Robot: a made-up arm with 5 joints. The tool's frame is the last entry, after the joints. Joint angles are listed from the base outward.
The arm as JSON. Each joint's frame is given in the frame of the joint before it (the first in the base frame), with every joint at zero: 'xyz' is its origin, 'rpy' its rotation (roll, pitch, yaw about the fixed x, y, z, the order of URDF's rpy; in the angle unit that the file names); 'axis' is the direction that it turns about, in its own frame. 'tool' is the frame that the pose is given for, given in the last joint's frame.
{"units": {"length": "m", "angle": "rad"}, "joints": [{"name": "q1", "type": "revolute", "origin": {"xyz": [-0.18, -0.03, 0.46], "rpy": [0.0, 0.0, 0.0]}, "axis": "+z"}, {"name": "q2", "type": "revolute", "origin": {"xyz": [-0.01, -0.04, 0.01], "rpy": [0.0, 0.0, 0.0]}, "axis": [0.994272, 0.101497, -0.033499]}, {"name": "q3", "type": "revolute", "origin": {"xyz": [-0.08, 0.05, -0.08], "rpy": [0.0, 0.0, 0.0]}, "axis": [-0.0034, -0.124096, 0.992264]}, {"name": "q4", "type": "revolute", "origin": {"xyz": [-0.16, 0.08, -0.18], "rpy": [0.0, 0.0, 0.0]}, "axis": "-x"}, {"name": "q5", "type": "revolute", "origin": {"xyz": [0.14, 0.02, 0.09], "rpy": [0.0, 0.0, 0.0]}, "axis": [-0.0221, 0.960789, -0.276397]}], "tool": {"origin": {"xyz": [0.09, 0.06, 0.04], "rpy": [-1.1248, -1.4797, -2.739]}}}
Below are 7 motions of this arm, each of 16 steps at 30 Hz.
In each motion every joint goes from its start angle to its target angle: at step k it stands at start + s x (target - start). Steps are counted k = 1, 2, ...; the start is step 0. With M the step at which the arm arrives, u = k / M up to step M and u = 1 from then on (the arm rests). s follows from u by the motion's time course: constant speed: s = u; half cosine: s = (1 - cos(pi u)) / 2; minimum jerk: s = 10 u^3 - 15 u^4 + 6 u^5.
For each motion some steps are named. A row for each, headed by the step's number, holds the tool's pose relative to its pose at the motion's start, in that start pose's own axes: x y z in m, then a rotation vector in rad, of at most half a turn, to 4 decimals.
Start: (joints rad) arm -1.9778 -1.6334 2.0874 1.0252 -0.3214
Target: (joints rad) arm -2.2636 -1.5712 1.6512 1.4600 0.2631
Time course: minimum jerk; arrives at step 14
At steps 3, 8, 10, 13, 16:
3: -0.0050 -0.0073 0.0116 -0.0312 -0.0333 -0.0581
8: -0.0527 -0.0378 0.1003 -0.2690 -0.3494 -0.5138
10: -0.0723 -0.0370 0.1290 -0.3496 -0.4929 -0.6889
13: -0.0840 -0.0334 0.1444 -0.3948 -0.5875 -0.7988
16: -0.0842 -0.0333 0.1447 -0.3958 -0.5897 -0.8014

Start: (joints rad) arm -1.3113 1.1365 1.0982 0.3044 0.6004
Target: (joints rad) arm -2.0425 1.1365 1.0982 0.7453 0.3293
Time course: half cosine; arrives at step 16
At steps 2, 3, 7, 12, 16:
2: -0.0028 -0.0047 0.0057 -0.0267 0.0358 -0.0020
3: -0.0061 -0.0102 0.0129 -0.0589 0.0792 -0.0050
7: -0.0266 -0.0442 0.0688 -0.2772 0.3755 -0.0438
12: -0.0459 -0.0755 0.1671 -0.5778 0.7802 -0.1567
16: -0.0489 -0.0800 0.2032 -0.6737 0.9051 -0.2092

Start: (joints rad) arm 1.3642 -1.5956 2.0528 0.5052 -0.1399
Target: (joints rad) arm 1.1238 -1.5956 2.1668 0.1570 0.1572
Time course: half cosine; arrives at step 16
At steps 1, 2, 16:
1: 0.0009 0.0001 0.0006 -0.0018 -0.0043 0.0031
2: 0.0035 0.0003 0.0025 -0.0071 -0.0172 0.0122
16: 0.0728 0.0175 0.0623 -0.0930 -0.4662 0.3201

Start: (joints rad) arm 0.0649 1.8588 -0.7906 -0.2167 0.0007
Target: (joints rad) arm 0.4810 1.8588 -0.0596 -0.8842 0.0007
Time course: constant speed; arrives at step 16
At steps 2, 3, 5, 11, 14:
2: 0.0050 0.0134 -0.0030 0.0605 -0.0646 0.0111
3: 0.0075 0.0199 -0.0039 0.0891 -0.0998 0.0151
5: 0.0126 0.0322 -0.0047 0.1425 -0.1761 0.0202
11: 0.0263 0.0636 0.0006 0.2662 -0.4457 0.0139
14: 0.0313 0.0759 0.0064 0.3038 -0.6000 0.0003

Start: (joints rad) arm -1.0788 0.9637 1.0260 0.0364 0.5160
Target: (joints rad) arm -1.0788 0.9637 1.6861 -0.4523 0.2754
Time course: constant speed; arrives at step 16
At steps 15, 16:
15: 0.0161 0.0773 -0.0443 0.7923 -0.0785 0.2497
16: 0.0170 0.0823 -0.0443 0.8421 -0.0939 0.2608

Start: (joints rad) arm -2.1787 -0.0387 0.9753 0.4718 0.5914
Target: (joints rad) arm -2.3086 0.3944 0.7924 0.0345 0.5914
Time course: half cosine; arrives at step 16
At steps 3, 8, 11, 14, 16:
3: 0.0152 -0.0025 0.0062 -0.0068 -0.0491 0.0517
8: 0.0849 -0.0041 0.0425 -0.0333 -0.2769 0.3215
11: 0.1252 0.0038 0.0700 -0.0440 -0.4147 0.5147
14: 0.1487 0.0124 0.0889 -0.0478 -0.4991 0.6480
16: 0.1532 0.0145 0.0928 -0.0482 -0.5158 0.6761

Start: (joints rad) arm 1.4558 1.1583 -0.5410 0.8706 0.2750
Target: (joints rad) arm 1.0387 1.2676 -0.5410 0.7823 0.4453
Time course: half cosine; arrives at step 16
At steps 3, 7, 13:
3: 0.0086 -0.0033 0.0044 -0.0207 -0.0355 0.0203
7: 0.0405 -0.0131 0.0225 -0.0927 -0.1690 0.1007
13: 0.0892 -0.0193 0.0548 -0.1872 -0.3814 0.2429

